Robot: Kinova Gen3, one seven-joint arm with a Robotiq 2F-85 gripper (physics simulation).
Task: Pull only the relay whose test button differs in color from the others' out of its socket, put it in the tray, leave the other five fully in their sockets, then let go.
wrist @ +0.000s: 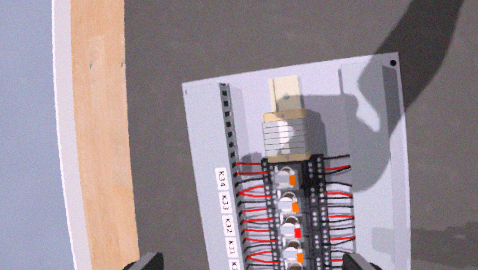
In view: a relay (284, 176), a relay (288, 203) and a relay (290, 229).
